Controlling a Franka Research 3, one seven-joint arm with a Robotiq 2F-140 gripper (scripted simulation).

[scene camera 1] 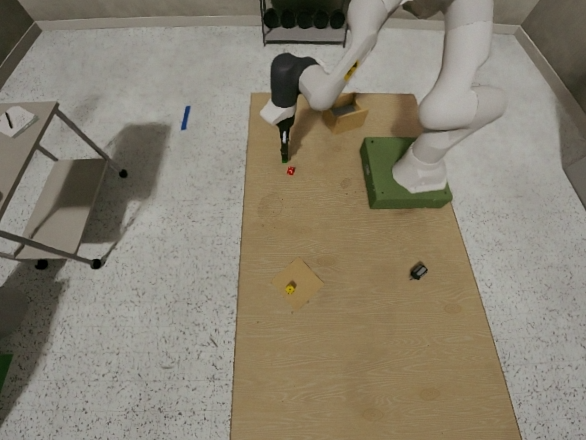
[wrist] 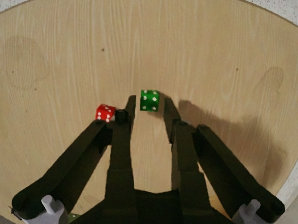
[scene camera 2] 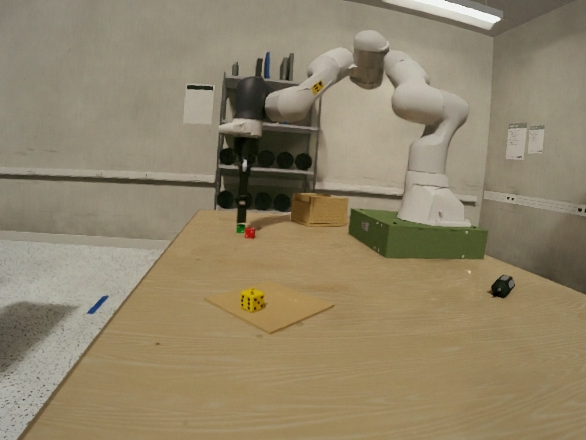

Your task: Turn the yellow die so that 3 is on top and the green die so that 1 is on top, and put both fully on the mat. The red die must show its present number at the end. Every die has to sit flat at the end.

Path:
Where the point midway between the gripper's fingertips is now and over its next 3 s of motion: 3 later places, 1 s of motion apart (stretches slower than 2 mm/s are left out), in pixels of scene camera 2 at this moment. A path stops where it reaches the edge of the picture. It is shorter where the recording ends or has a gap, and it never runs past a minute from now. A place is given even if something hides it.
My gripper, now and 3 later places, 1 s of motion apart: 241, 221; 242, 229; 240, 217; 243, 198

